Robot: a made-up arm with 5 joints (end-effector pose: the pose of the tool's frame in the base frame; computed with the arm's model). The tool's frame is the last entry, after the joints. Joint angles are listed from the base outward.
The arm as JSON. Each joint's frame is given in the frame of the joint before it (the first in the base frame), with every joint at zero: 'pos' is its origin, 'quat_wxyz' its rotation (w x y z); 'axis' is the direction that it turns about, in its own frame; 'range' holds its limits. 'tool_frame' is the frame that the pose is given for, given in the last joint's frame.
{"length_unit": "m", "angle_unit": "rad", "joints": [
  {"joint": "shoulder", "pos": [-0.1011, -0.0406, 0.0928], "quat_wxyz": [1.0, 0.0, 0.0, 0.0], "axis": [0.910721, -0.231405, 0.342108], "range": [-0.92, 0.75]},
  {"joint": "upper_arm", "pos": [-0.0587, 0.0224, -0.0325], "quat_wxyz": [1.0, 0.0, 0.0, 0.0], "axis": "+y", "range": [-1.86, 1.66]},
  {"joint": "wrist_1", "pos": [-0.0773, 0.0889, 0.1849], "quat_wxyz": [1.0, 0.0, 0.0, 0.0], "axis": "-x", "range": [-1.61, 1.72]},
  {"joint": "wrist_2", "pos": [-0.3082, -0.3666, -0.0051], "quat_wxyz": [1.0, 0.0, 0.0, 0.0], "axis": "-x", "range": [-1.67, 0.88]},
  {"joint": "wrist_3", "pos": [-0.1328, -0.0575, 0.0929], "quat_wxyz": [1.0, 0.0, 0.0, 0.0], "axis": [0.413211, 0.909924, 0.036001], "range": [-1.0, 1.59]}
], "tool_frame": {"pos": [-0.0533, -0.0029, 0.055], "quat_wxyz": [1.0, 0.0, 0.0, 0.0]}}
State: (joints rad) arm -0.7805 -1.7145 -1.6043 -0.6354 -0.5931
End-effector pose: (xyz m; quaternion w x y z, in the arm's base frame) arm 0.0631 -0.4395 -0.4071 0.5907 0.5474 -0.3451 0.4821
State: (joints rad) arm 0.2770 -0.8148 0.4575 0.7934 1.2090
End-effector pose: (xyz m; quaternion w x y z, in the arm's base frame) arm -0.8321 -0.1866 -0.0497 0.9405 -0.0298 0.0876 -0.3268
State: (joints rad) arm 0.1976 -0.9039 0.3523 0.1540 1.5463
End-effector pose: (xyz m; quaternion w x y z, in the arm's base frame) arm -0.8074 -0.3176 -0.1004 0.9495 0.2286 0.2139 -0.0212
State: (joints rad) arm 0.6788 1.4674 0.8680 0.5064 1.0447
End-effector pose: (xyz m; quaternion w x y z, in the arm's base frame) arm 0.3054 -0.2666 0.6262 0.5310 -0.4359 0.6608 0.3023
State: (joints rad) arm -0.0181 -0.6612 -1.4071 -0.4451 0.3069
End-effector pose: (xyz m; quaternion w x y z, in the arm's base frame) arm -0.4236 -0.1261 -0.5047 0.5472 0.7419 -0.0996 0.3746
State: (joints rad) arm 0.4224 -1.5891 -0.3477 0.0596 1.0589
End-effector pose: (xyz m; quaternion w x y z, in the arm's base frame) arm -0.2360 -0.1972 -0.5684 0.8130 0.3448 -0.3529 0.3091
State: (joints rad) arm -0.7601 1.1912 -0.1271 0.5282 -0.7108
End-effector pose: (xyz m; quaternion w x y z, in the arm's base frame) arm -0.0432 0.1542 0.7249 0.7732 -0.4837 0.4087 0.0336
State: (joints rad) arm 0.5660 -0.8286 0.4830 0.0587 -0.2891
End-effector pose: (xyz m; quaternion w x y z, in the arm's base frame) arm -0.8435 -0.2634 -0.2530 0.8306 -0.0357 -0.5301 -0.1665
